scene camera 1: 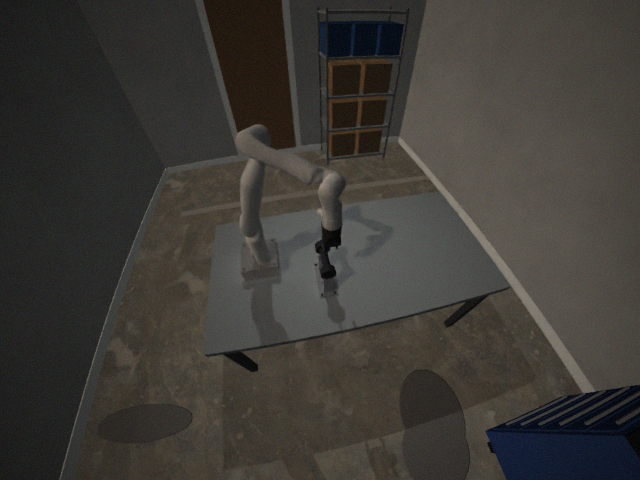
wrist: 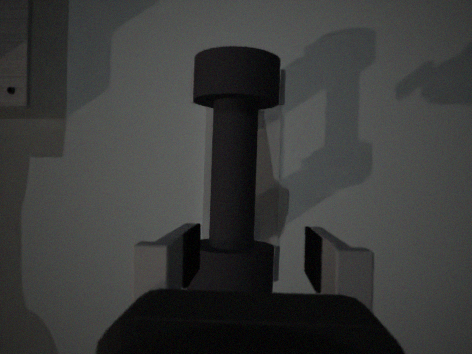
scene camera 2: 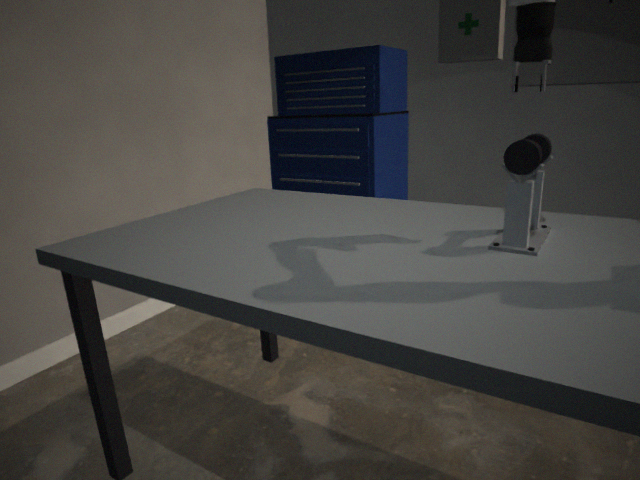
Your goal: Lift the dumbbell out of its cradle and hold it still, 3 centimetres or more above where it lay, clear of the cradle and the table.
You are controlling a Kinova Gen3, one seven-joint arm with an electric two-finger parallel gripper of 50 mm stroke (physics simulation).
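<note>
The dark dumbbell lies level across the two uprights of the pale cradle, well above the table. My gripper is open and points down, with a clear gap above the dumbbell in scene camera 2. In the wrist view the near head appears between the fingers, closer to the left one; the handle and far head show ahead of them. In scene camera 1 the dumbbell partly hides the fingertips.
The arm's base block stands on the table to one side of the cradle. A blue tool cabinet stands off the table. A first-aid box hangs on the wall. Arm and dumbbell shadows fall across the table.
</note>
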